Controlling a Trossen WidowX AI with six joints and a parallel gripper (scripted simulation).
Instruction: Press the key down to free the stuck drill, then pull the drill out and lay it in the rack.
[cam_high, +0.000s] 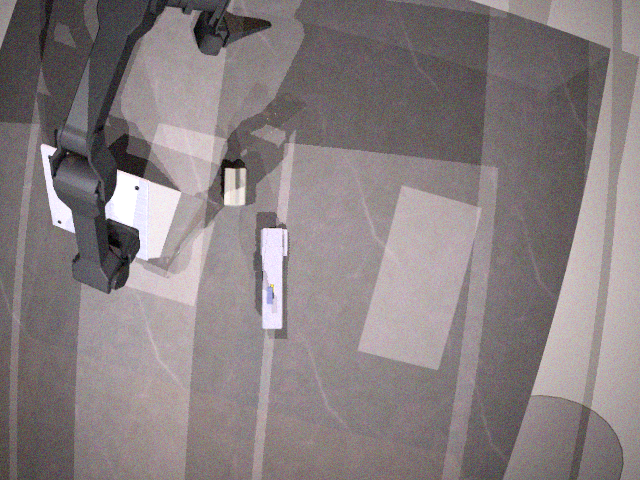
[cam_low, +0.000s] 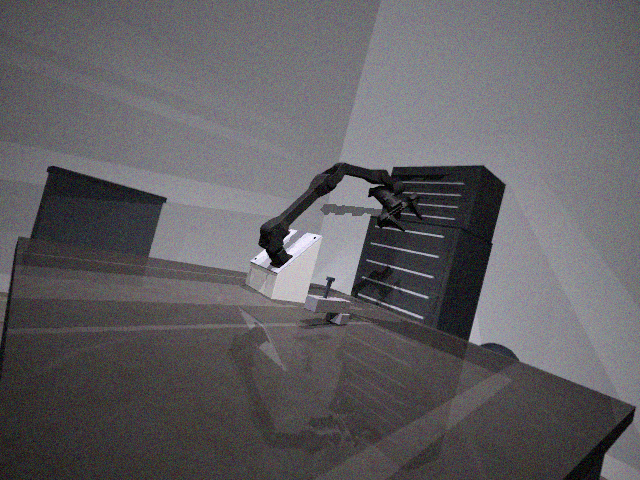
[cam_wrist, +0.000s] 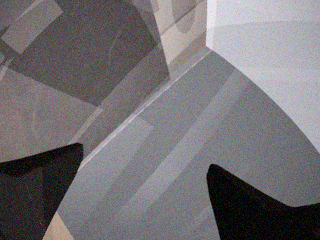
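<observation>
Now: gripper tip 11 cm short of the blue-grey key, 42 cm to the left of it and 27 cm above it. Round my gripper tip: drill (9 cm ahead, 37 cm to the right, 32 cm below); beige rack (3 cm behind, 26 cm to the right, 35 cm below).
</observation>
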